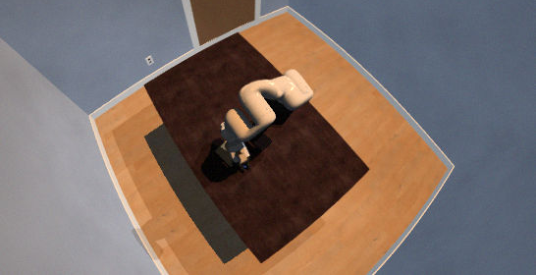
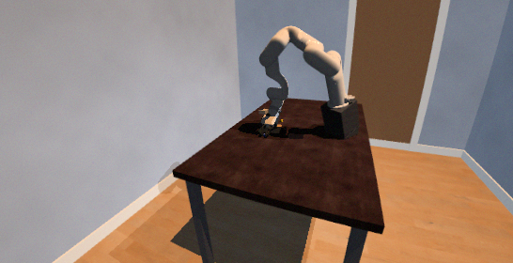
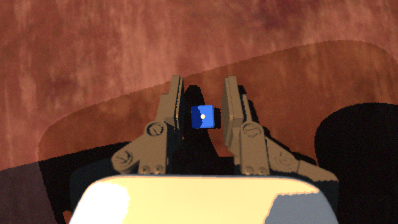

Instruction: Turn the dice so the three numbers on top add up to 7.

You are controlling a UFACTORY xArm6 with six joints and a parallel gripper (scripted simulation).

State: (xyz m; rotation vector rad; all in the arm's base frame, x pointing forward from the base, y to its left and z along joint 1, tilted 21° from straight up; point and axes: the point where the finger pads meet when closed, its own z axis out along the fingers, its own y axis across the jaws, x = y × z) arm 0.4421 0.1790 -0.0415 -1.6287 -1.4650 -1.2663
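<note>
Now: the blue die 20 mm below my hand. Also, from my hand: mat (10 mm ahead, 130 mm to the right, 20 mm below); then yellow die (30 mm behind, 280 mm to the right, 20 mm below); then black die (90 mm behind, 150 mm to the right, 20 mm below).
</note>
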